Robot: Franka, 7 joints.
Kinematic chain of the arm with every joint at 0, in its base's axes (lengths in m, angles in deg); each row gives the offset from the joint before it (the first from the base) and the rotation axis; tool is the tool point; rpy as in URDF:
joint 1: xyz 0 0 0.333 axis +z
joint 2: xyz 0 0 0 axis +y
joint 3: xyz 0 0 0.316 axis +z
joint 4: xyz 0.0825 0 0 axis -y
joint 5: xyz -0.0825 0 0.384 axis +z
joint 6: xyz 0 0 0 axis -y
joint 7: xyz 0.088 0 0 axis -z
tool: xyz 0 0 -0.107 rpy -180 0 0
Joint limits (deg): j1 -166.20..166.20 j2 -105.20..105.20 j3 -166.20..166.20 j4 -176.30..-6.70 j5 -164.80..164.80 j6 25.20..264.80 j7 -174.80..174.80
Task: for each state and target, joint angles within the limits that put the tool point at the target. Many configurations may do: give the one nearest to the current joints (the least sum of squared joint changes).
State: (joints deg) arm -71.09 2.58 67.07 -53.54 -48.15 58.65 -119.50
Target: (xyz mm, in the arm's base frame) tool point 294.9 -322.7 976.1
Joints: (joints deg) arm -80.80 9.49 59.57 -35.70 -55.71 81.44 -119.50
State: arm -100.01 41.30 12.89 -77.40 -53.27 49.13 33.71
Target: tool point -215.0 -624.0 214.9
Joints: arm -105.72 54.92 9.41 -69.20 -57.83 61.66 33.71
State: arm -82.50 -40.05 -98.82 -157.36 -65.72 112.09 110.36
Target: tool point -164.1 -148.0 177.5
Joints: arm -77.01 -49.65 -88.17 -173.59 -61.58 113.65 110.36
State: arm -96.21 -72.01 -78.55 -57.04 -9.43 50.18 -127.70
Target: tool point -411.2 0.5 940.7
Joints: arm -70.71 -33.32 -59.19 -48.70 -4.59 78.54 -127.70
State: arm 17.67 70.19 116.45 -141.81 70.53 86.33 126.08
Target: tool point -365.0 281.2 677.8
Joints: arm 39.95 48.95 116.82 -116.80 77.54 100.40 126.08
